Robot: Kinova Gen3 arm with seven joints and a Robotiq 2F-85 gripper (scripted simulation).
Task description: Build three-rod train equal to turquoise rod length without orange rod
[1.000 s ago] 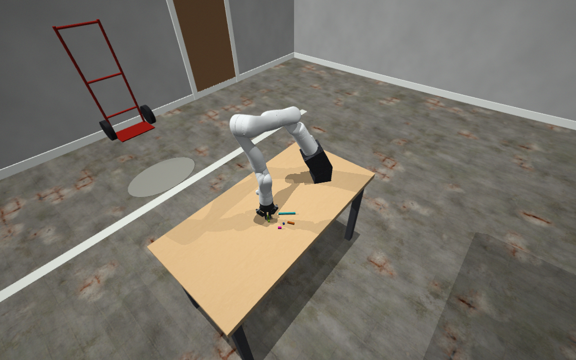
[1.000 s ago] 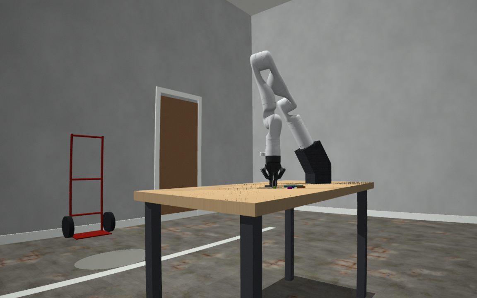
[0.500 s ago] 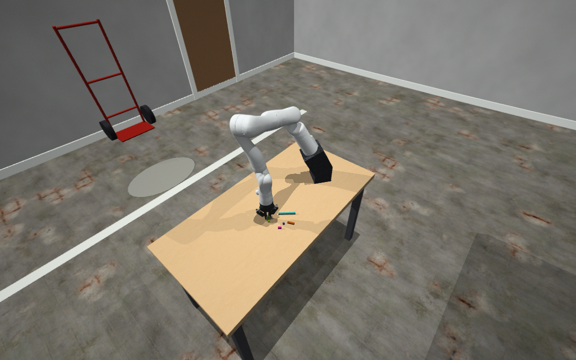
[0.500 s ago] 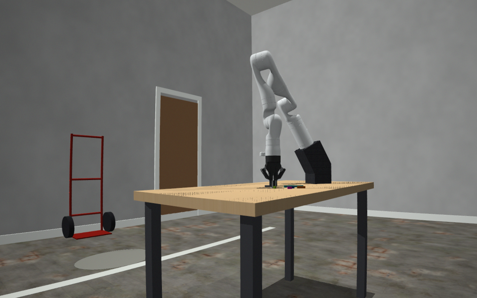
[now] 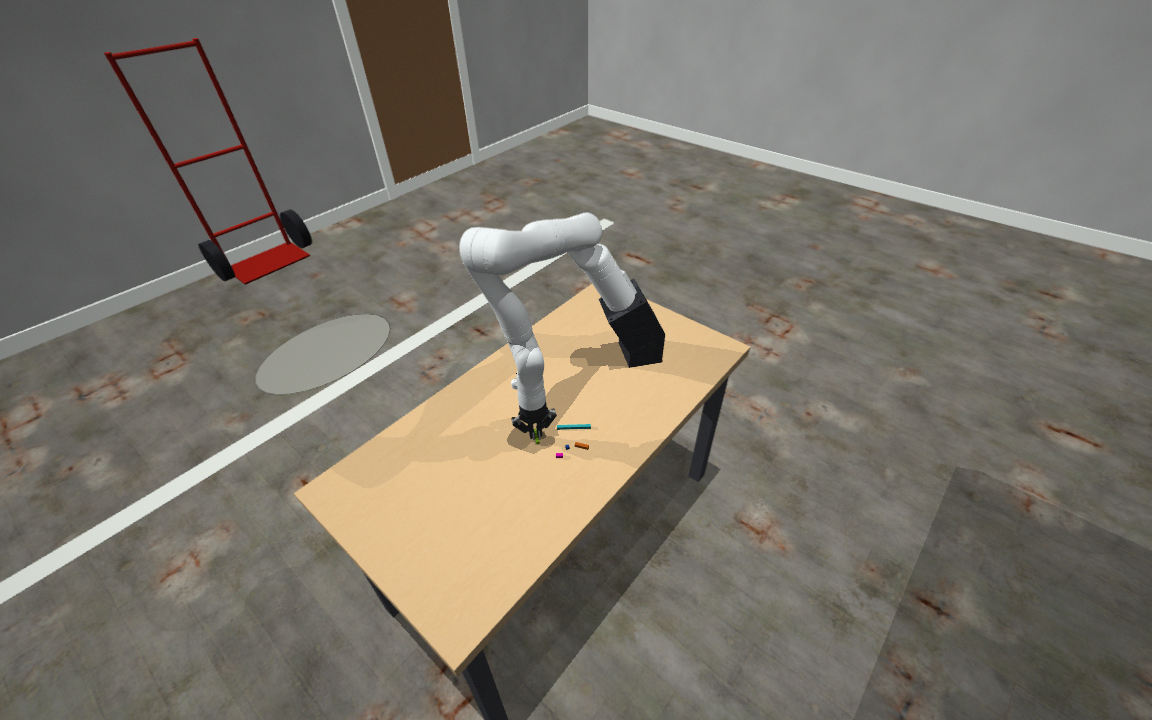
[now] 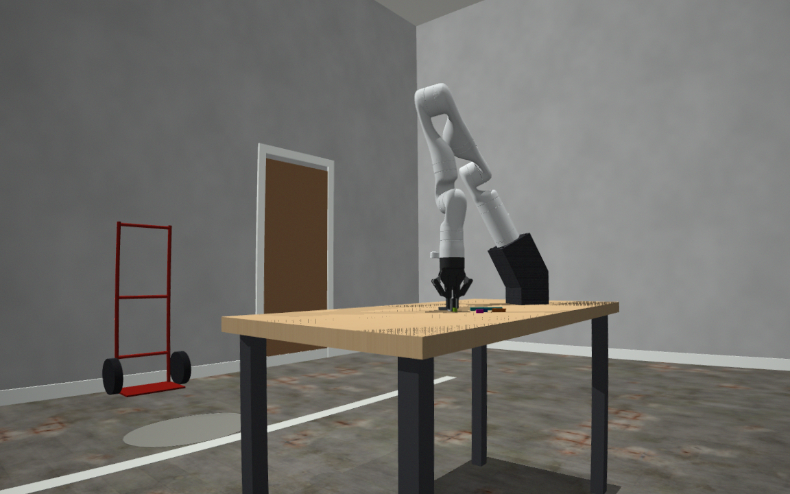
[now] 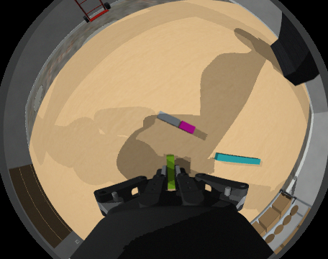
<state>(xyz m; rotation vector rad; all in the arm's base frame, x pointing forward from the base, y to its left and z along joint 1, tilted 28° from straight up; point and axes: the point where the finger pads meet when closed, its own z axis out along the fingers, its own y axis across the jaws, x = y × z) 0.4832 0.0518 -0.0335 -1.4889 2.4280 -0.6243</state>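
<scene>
The grey rod is 6 cm to the right of my hand, 4 cm behind it and 2 cm below it. From my hand the other things lie so: turquoise rod: 10 cm behind, 5 cm to the left, 2 cm below; then lime rod: 1 cm below; then blue rod: 9 cm to the left, 4 cm behind, 2 cm below.
</scene>
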